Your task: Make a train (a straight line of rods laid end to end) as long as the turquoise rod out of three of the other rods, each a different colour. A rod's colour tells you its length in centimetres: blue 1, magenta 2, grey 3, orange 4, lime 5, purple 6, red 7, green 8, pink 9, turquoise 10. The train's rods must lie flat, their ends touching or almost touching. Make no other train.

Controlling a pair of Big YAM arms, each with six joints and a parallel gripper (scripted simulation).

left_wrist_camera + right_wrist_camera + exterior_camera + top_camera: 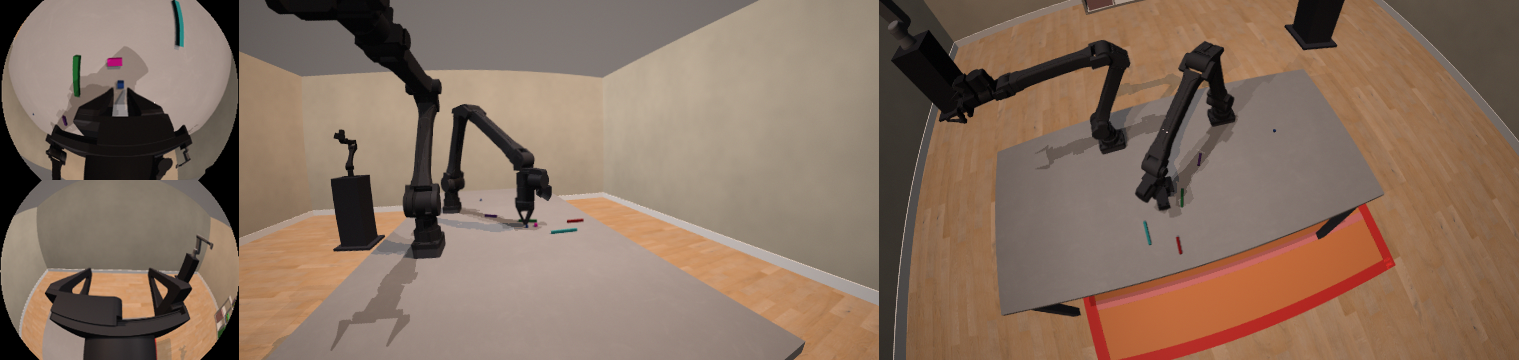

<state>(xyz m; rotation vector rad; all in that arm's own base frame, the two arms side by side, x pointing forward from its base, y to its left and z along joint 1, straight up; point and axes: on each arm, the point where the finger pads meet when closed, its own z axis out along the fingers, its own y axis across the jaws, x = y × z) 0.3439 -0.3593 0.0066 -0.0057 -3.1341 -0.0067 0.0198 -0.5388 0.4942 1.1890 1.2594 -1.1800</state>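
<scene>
Now: the magenta rod 4 cm ahead of my left hand, 1 cm to the left of it and 2 cm below it. The rest, counted from my left hand: turquoise rod 13 cm ahead, 10 cm to the right, 2 cm below; then red rod 22 cm ahead, 1 cm to the left, 2 cm below; then green rod 2 cm ahead, 8 cm to the left, 2 cm below.
</scene>
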